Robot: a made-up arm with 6 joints. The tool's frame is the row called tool.
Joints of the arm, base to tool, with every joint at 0 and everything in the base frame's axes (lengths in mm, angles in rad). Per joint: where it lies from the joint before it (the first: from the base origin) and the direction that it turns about. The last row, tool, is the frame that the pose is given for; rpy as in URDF.
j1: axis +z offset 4 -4 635
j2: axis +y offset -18 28 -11
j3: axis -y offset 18 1 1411
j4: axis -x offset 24 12 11
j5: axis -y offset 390 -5 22
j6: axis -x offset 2 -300 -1
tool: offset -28 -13 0 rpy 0.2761 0.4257 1.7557
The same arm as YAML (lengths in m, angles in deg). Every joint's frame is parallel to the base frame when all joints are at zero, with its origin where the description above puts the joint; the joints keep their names.
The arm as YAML. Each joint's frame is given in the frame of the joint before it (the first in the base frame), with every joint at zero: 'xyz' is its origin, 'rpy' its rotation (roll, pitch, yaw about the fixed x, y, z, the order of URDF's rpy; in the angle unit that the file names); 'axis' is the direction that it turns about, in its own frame. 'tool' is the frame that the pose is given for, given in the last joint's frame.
units:
  length: m
  angle: deg
joints:
  - name: j1
    type: revolute
    origin:
      xyz: [0.004, -0.004, 0.635]
      rpy: [0.0, 0.0, 0.0]
    axis: [0.0, 0.0, 1.0]
  - name: j2
    type: revolute
    origin:
      xyz: [-0.018, 0.028, -0.011]
      rpy: [0.0, 0.0, 0.0]
    axis: [0.0, 1.0, 0.0]
  - name: j3
    type: revolute
    origin:
      xyz: [0.018, 0.001, 1.411]
      rpy: [0.0, 0.0, 0.0]
    axis: [0.0, -1.0, 0.0]
  - name: j4
    type: revolute
    origin:
      xyz: [0.024, 0.012, 0.011]
      rpy: [0.0, 0.0, 0.0]
    axis: [-1.0, 0.0, 0.0]
  - name: j5
    type: revolute
    origin:
      xyz: [0.39, -0.005, 0.022]
      rpy: [0.0, 0.0, 0.0]
    axis: [0.0, -1.0, 0.0]
  - name: j6
    type: revolute
    origin:
      xyz: [0.002, -0.3, -0.001]
      rpy: [0.0, 0.0, 0.0]
    axis: [-1.0, 0.0, 0.0]
tool:
  origin:
    xyz: [-0.028, -0.013, 0.0]
    rpy: [15.82, 24.39, 100.59]

